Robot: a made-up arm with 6 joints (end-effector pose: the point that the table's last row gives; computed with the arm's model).
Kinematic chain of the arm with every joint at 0, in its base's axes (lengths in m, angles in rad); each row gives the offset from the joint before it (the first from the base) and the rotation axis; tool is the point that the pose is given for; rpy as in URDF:
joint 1: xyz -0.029 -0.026 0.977 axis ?
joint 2: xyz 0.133 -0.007 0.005 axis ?
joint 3: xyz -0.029 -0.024 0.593 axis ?
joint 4: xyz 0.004 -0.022 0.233 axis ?
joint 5: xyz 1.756 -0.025 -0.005 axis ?
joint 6: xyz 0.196 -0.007 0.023 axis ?
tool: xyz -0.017 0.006 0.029 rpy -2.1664 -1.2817 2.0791
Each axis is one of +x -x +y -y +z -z.
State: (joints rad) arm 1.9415 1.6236 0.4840 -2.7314 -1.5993 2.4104
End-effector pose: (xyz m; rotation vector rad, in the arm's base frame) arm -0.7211 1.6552 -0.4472 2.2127 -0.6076 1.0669
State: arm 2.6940 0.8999 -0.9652 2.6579 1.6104 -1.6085
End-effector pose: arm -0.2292 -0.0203 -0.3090 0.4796 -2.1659 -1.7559
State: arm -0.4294 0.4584 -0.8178 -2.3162 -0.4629 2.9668
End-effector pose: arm 1.0633 -0.4865 -0.2295 -0.1704 -0.8571 0.4736
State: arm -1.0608 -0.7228 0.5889 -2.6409 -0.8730 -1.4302
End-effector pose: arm -0.0247 0.0843 3.3239 2.3602 -0.4498 -0.1697
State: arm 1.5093 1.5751 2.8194 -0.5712 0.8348 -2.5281
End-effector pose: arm 0.2022 0.9938 2.8877 -2.2699 -1.5067 0.2265
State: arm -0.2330 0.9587 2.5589 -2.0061 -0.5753 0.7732
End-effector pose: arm 0.2557 -0.0803 3.2698 -1.1423 2.8335 -0.6746
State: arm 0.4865 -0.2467 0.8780 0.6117 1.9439 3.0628
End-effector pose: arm 0.2695 0.1454 3.2515 2.2275 -0.1160 1.9379
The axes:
joint 1: +z
joint 2: +y
joint 3: -y
joint 4: -x
joint 5: -y
joint 6: -x

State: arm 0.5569 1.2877 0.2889 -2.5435 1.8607 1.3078
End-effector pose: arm 1.4804 0.7480 -0.1873 -1.5507 -0.0066 -0.5390
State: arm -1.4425 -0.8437 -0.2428 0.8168 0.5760 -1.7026
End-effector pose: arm 0.0910 -1.0529 2.7200 -0.8382 -2.5231 -0.4752
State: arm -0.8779 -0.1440 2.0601 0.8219 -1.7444 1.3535
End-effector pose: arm -0.8815 0.7028 2.9128 -1.9666 -0.3431 -0.3016
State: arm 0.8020 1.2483 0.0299 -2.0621 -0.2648 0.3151
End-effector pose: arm 1.0877 1.0701 -0.5526 0.3921 -0.0792 -0.6718
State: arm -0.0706 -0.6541 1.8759 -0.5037 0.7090 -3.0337
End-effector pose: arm -2.0163 -0.0267 2.2738 -2.2821 -0.2211 -2.0668
